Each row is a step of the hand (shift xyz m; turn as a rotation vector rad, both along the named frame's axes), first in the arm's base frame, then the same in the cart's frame.
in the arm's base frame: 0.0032 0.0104 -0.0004 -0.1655 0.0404 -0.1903
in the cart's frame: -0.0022 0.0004 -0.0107 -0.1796 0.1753 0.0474
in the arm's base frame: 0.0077 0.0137 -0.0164 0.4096 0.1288 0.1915
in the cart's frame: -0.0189 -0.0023 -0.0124 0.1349 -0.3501 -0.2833
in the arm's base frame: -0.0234 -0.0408 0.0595 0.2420 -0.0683 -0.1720
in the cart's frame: 0.0667 0.0069 0.0354 -0.1795 -0.2457 0.0156
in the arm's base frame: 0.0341 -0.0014 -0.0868 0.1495 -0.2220 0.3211
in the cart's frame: -0.0882 -0.0300 0.0051 0.3372 -0.2238 0.1048
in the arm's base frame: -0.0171 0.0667 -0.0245 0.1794 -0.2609 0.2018
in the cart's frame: -0.0327 0.0388 -0.0526 0.2230 -0.2612 0.1518
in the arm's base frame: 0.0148 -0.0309 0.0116 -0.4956 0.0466 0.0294
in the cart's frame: 0.0148 -0.0245 0.0221 0.0635 0.4823 0.1097
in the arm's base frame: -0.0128 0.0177 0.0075 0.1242 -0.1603 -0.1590
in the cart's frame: 0.0058 0.0177 -0.0137 -0.1429 -0.1651 0.1368
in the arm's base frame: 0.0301 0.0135 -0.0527 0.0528 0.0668 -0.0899
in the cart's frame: -0.0565 -0.0224 -0.0133 -0.1030 -0.0252 -0.0639
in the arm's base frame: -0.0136 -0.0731 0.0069 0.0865 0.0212 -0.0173
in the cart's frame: 0.0189 -0.0114 0.0713 -0.0275 -0.0742 -0.0444
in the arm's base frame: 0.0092 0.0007 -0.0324 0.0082 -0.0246 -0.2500
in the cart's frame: -0.0328 -0.0075 0.0019 -0.2432 -0.0083 0.0627
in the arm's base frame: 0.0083 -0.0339 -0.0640 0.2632 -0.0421 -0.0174
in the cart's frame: -0.0586 -0.0170 0.0398 -0.0329 -0.2618 -0.0418
